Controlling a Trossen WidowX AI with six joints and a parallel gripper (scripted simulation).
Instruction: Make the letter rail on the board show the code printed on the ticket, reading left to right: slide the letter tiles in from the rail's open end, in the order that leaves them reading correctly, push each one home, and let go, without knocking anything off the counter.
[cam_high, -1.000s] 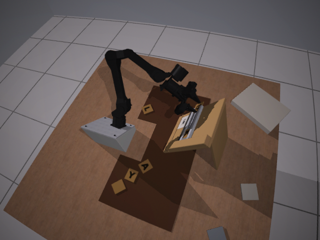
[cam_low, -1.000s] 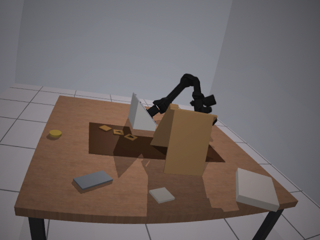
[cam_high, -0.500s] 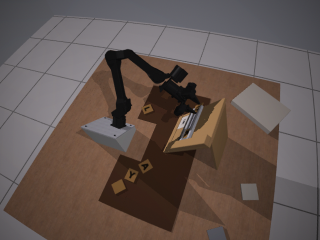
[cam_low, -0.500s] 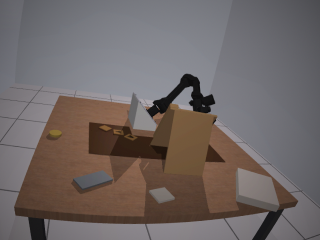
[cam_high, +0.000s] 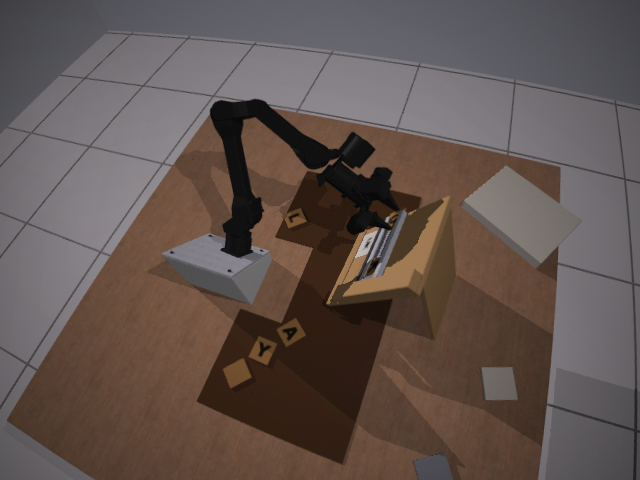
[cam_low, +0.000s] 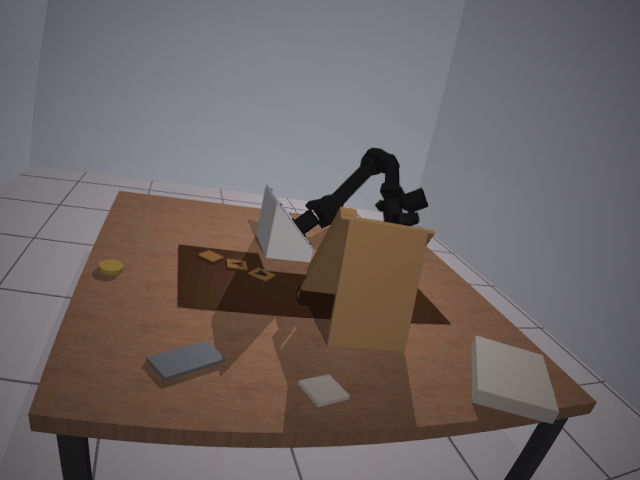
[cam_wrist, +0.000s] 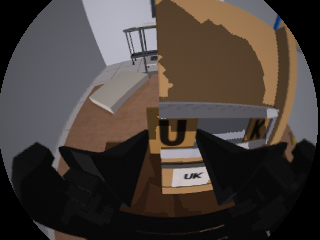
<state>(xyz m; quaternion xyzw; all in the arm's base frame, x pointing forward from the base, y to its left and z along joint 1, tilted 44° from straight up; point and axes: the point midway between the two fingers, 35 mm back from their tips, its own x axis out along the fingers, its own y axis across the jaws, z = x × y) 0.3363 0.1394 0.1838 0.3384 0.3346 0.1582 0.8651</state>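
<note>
Right now the white ticket is 8 cm below my gripper tip, 5 cm to the right of it and 5 cm behind it. Also, from my gripper tip: dark brown mat 20 cm to the right, 15 cm below, 15 cm behind; then small white pad 38 cm ahead, 23 cm to the right, 15 cm below; then white slab 31 cm ahead, 27 cm to the left, 14 cm below.
</note>
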